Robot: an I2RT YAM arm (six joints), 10 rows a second.
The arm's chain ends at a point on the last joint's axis. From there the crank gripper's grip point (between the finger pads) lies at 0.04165 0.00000 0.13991 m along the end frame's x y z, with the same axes.
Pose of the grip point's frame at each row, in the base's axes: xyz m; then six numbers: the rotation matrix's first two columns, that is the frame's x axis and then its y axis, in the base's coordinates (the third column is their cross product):
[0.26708, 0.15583, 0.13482, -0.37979, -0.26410, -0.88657, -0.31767, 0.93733, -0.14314]
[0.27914, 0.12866, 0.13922, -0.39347, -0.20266, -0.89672, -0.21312, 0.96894, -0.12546]
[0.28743, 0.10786, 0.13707, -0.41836, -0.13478, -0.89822, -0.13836, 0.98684, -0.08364]
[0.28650, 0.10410, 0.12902, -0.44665, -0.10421, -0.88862, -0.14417, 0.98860, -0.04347]
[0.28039, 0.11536, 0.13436, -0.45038, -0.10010, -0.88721, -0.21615, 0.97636, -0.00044]
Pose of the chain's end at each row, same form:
[0.16134, 0.13503, 0.23329, -0.37979, -0.26410, -0.88657, -0.31767, 0.93733, -0.14314]
[0.17041, 0.11727, 0.23595, -0.39347, -0.20266, -0.89672, -0.21312, 0.96894, -0.12546]
[0.17926, 0.10098, 0.23485, -0.41836, -0.13478, -0.89822, -0.13836, 0.98684, -0.08364]
[0.18156, 0.09323, 0.22991, -0.44665, -0.10421, -0.88862, -0.14417, 0.98860, -0.04347]
[0.17795, 0.09273, 0.23586, -0.45038, -0.10010, -0.88721, -0.21615, 0.97636, -0.00044]

